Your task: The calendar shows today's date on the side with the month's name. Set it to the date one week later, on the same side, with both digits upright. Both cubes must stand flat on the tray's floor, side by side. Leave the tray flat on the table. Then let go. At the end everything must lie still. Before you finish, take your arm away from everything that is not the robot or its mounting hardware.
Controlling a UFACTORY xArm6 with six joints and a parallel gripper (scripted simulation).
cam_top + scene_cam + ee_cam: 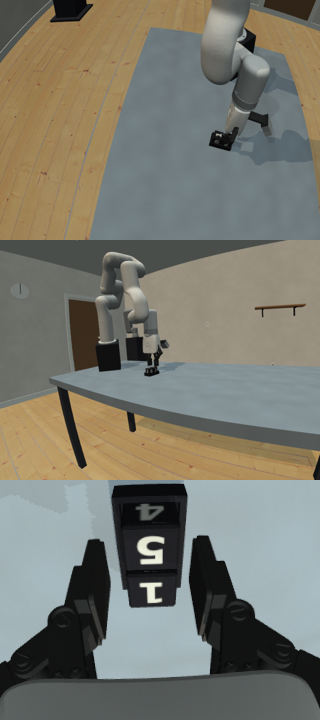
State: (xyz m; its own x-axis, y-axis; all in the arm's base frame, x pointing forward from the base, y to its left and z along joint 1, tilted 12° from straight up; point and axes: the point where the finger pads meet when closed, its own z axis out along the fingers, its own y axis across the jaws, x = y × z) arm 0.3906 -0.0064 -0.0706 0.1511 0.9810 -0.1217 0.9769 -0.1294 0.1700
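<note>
The black tray lies 60 mm below my hand and 20 mm to the right of it.
</note>
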